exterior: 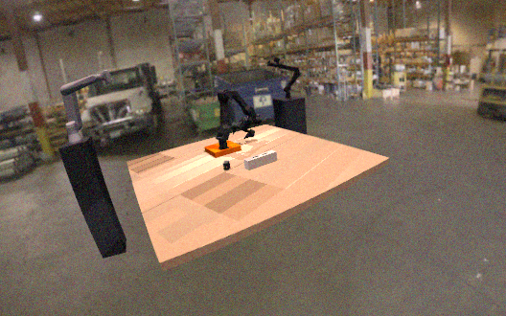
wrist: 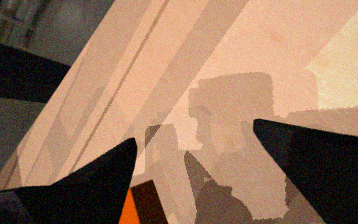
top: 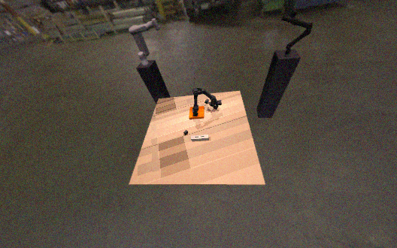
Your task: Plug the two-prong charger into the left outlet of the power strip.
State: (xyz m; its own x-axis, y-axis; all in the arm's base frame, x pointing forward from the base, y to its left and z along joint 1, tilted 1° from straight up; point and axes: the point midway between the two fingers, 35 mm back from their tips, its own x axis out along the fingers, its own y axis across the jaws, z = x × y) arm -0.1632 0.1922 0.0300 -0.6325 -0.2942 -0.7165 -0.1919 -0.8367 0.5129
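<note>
Right now my gripper tip is 48 cm short of the black two-prong charger, 27 cm to the left of it and 2 cm above it.
</note>
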